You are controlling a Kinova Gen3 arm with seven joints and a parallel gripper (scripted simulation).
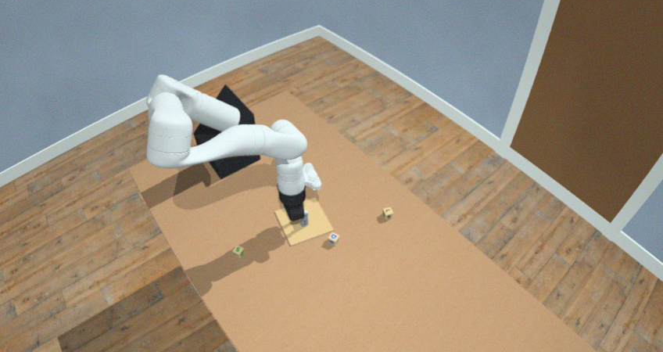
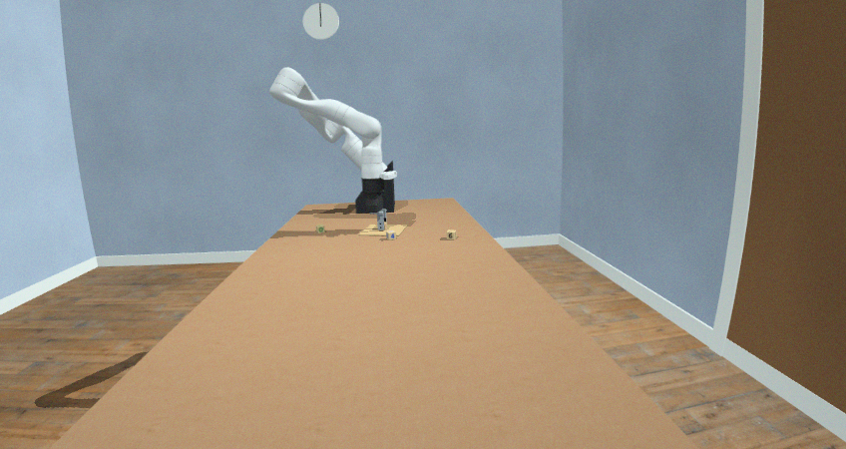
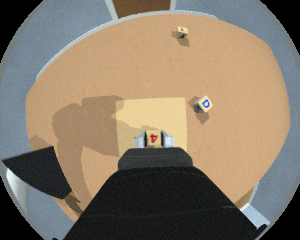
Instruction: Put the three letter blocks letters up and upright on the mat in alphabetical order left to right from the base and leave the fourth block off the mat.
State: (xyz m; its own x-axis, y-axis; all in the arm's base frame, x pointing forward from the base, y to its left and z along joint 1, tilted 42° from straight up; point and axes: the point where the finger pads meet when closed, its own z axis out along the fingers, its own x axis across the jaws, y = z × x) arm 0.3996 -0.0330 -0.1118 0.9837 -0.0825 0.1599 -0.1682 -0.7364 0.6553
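Now: hand 2 cm above the tan mat.
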